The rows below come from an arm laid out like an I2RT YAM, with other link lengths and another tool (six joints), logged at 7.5 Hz.
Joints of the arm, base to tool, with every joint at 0 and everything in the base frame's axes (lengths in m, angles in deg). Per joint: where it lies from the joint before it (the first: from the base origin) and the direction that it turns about. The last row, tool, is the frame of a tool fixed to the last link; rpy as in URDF.
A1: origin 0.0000 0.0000 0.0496 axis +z
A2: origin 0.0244 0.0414 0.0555 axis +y
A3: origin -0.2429 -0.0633 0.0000 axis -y
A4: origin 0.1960 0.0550 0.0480 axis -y
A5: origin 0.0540 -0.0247 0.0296 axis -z
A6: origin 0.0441 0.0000 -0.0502 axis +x
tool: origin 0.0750 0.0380 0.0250 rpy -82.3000 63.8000 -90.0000
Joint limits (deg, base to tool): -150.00..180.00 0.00..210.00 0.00..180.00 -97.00..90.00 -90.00..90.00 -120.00..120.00
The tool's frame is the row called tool.
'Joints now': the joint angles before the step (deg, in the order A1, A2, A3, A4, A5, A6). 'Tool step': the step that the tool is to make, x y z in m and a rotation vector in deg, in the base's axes. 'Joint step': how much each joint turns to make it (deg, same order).
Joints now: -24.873 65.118 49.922 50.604 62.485 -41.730
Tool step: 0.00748 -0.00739 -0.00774 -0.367 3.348 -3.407
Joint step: -0.087 3.780 -0.875 8.531 1.585 -7.564
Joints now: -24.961 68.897 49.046 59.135 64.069 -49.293
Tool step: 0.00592 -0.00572 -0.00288 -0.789 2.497 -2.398
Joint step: -0.263 3.165 -0.003 6.935 0.440 -6.319
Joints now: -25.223 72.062 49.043 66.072 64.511 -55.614
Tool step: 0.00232 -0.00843 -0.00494 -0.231 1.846 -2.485
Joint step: -1.140 2.639 -0.089 4.673 0.264 -3.880
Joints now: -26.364 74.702 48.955 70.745 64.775 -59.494
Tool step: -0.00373 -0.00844 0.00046 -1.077 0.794 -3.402
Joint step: -1.583 2.284 -0.001 6.839 0.264 -5.265
